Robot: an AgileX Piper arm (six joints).
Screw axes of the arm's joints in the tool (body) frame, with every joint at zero. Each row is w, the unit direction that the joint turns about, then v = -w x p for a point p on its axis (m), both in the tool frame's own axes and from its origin. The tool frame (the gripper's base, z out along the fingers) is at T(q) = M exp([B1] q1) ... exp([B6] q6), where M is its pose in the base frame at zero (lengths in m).
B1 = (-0.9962, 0, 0.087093, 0, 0.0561, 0)
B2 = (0, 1, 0, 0.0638, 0, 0.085)
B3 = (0, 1, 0, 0.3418, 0, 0.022)
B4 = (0, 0, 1, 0, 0, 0)
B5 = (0, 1, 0, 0.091, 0, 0)
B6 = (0, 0, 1, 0, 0, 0)
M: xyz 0.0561 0 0.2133 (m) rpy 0 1.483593 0 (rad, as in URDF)
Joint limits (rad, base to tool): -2.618..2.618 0..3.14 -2.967..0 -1.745..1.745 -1.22..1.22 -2.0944..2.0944
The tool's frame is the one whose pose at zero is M.
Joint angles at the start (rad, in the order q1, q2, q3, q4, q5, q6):
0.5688 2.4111 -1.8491 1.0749 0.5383 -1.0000
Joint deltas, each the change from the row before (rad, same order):
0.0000 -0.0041 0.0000 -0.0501 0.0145 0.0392
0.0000 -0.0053 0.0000 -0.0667 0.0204 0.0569
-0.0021 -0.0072 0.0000 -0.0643 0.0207 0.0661
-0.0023 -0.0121 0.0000 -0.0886 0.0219 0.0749
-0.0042 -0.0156 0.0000 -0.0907 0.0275 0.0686
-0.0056 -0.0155 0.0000 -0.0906 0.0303 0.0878
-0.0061 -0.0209 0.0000 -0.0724 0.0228 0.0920
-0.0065 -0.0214 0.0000 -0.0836 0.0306 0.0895
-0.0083 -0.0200 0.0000 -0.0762 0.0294 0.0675
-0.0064 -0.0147 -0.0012 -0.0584 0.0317 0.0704
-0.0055 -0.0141 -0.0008 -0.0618 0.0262 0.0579
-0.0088 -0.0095 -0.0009 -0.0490 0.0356 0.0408
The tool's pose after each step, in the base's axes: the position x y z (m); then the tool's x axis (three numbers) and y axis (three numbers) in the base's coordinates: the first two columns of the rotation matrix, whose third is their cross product. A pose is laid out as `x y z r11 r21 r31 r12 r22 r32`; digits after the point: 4 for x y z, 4 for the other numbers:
0.4217 0.3181 0.1324 -0.5854 -0.3849 -0.7135 -0.7558 0.5774 0.3087
0.4198 0.3163 0.1324 -0.5943 -0.4116 -0.6910 -0.7555 0.5802 0.3042
0.4187 0.3135 0.1335 -0.6112 -0.4285 -0.6655 -0.7468 0.5907 0.3057
0.4177 0.3093 0.1362 -0.6203 -0.4560 -0.6382 -0.7422 0.6043 0.2897
0.4171 0.3038 0.1406 -0.6246 -0.4867 -0.6107 -0.7409 0.6166 0.2663
0.4169 0.2973 0.1448 -0.6455 -0.5027 -0.5750 -0.7242 0.6420 0.2517
0.4173 0.2909 0.1526 -0.6747 -0.4934 -0.5489 -0.6944 0.6765 0.2455
0.4175 0.2832 0.1602 -0.6992 -0.4922 -0.5185 -0.6674 0.7095 0.2264
0.4183 0.2749 0.1673 -0.7142 -0.4956 -0.4942 -0.6475 0.7359 0.1978
0.4184 0.2681 0.1726 -0.7403 -0.4847 -0.4659 -0.6170 0.7651 0.1844
0.4188 0.2613 0.1778 -0.7560 -0.4804 -0.4446 -0.5939 0.7889 0.1575
0.4193 0.2535 0.1807 -0.7725 -0.4806 -0.4151 -0.5746 0.8073 0.1347

